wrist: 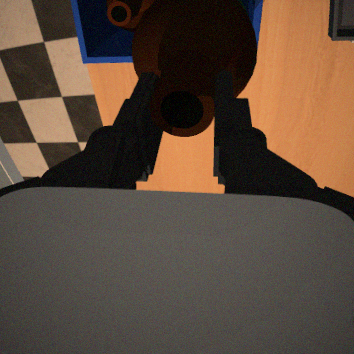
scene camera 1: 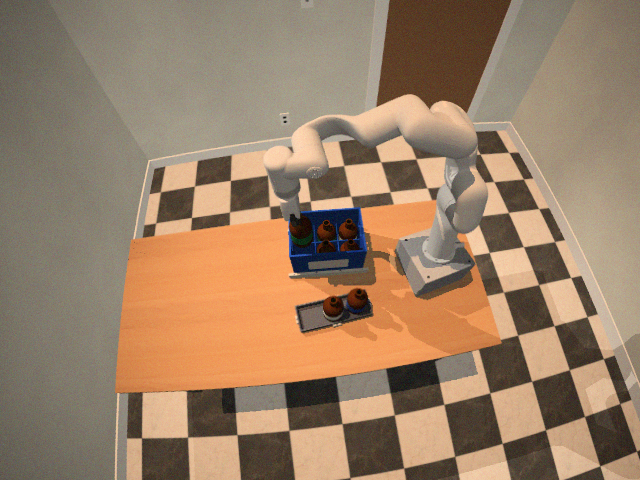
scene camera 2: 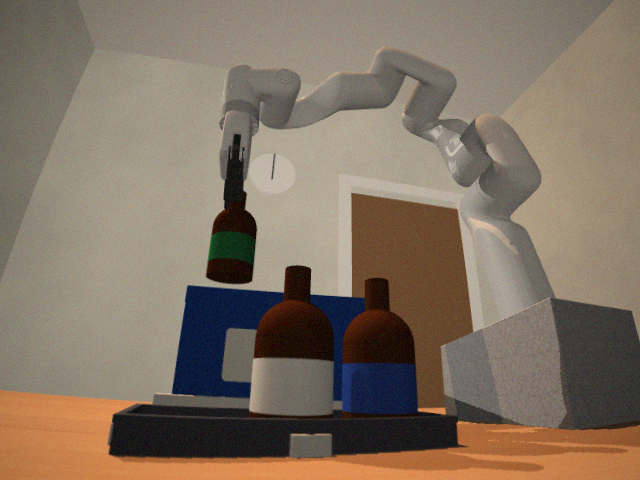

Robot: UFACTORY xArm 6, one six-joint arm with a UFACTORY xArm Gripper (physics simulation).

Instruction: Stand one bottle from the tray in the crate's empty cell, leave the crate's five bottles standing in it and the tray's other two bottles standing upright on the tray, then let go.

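Frame: origin at the arm's base, x right, y down, z ahead, level; centimetres.
Seen in the pictures: gripper, fingertip midpoint: (wrist: 188,98) (scene camera 1: 296,219) (scene camera 2: 233,205); arm's base at its link origin: (scene camera 1: 438,250) (scene camera 2: 535,330).
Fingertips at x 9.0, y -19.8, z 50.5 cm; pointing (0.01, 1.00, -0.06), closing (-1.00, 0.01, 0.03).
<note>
Offsets run from my fingertips to a thing's top centre. Level surfaces: height alone.
My gripper (scene camera 1: 294,217) (scene camera 2: 235,198) (wrist: 187,98) is shut on the neck of the green-labelled brown bottle {dx +0.0, dy -2.6, dz -0.9 cm} (scene camera 1: 300,230) (scene camera 2: 232,245) (wrist: 197,42). In scene camera 2 this bottle leans slightly and its base is above the rim of the blue crate {dx +3.4, dy +15.9, dz -9.8 cm} (scene camera 1: 301,264) (scene camera 2: 204,310) (wrist: 107,60). In scene camera 1 it covers the crate's back left cell; the front left cell (scene camera 1: 304,249) shows no bottle. Four crate bottles show to the right, among them one at back middle (scene camera 1: 326,231) and one at back right (scene camera 1: 348,228). White-labelled {dx -22.2, dy +17.4, dz -8.3 cm} (scene camera 1: 332,307) (scene camera 2: 293,384) and blue-labelled {dx -20.8, dy +17.4, dz -17.3 cm} (scene camera 1: 357,299) (scene camera 2: 379,388) bottles stand upright on the tray {dx -21.9, dy +30.9, dz -8.5 cm} (scene camera 1: 299,324) (scene camera 2: 206,436).
The crate and tray are on the wooden table {dy +33.4 cm} (scene camera 1: 206,310). The tray lies in front of the crate. The grey robot base (scene camera 1: 444,276) (scene camera 2: 594,366) stands to the right of the crate. The crate's outer left wall is below the held bottle's side.
</note>
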